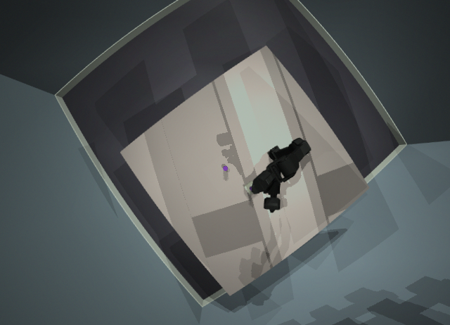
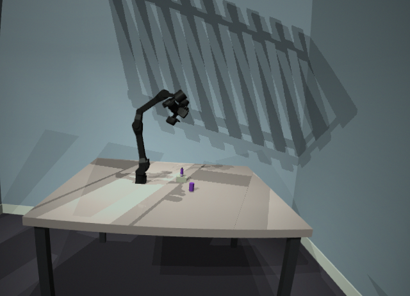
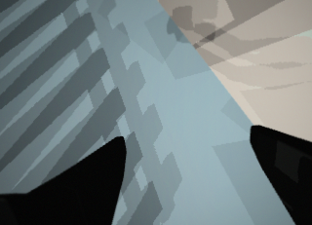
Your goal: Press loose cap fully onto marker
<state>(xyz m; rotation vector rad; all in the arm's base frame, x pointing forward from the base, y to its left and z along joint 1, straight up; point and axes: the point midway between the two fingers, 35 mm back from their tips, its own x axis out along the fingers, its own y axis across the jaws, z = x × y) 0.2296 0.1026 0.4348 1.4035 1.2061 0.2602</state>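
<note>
My gripper tip is 39 cm above the purple cap, 25 cm to the left of it and 7 cm short of it. Round my gripper tip: pale holder block: 40 cm below, 5 cm to the right, 2 cm ahead.
</note>
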